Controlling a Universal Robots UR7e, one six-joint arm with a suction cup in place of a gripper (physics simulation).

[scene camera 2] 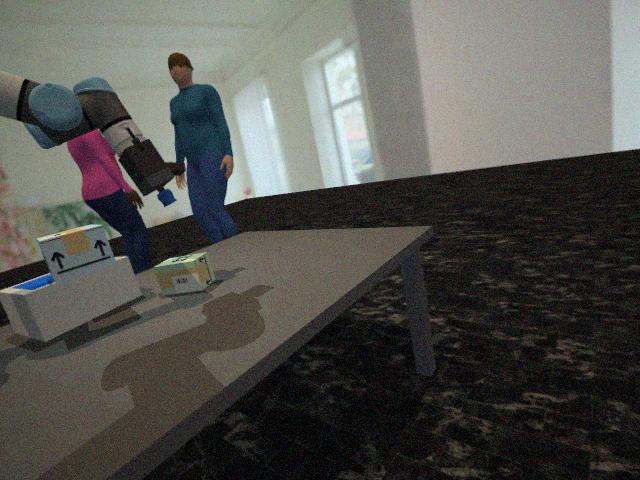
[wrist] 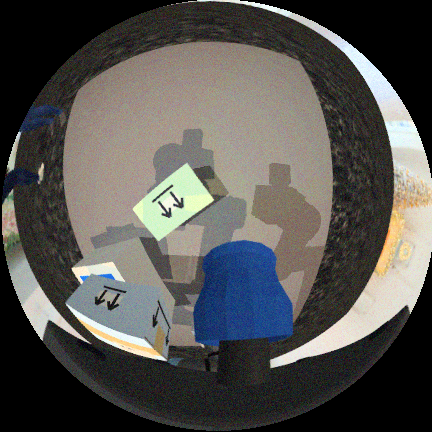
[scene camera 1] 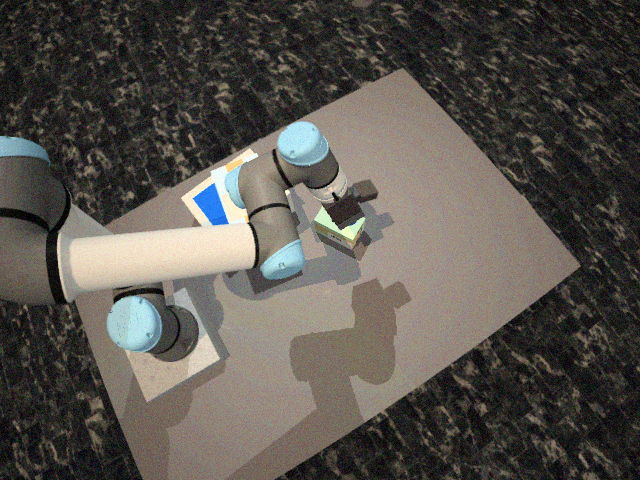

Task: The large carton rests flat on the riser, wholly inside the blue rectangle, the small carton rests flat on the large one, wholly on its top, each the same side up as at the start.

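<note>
The small carton point(scene camera 1: 336, 236) point(scene camera 2: 180, 273) point(wrist: 175, 202), pale green with a tan band, rests flat on the table beside the riser. Arrows mark its upper face. The large carton point(scene camera 1: 222, 178) point(scene camera 2: 77, 253) point(wrist: 135, 300), whitish with an orange band, stands upright on the riser point(scene camera 2: 77, 304) point(wrist: 130, 260). It covers part of the blue rectangle point(scene camera 1: 209, 204) point(scene camera 2: 36, 283) point(wrist: 102, 277) and appears to reach past it at the riser's near edge. My blue suction cup point(scene camera 2: 166, 197) point(wrist: 243, 295) hangs tilted, high above the table, apart from both cartons, holding nothing. The arm hides part of the large carton in scene camera 1.
The table point(scene camera 1: 465, 258) point(scene camera 2: 336, 248) bears the arm's pale base plate point(scene camera 1: 175, 377). The arm point(scene camera 1: 155, 255) crosses over the riser. Two people, one in teal point(scene camera 2: 201, 124) and one in pink point(scene camera 2: 98, 170), stand behind the table.
</note>
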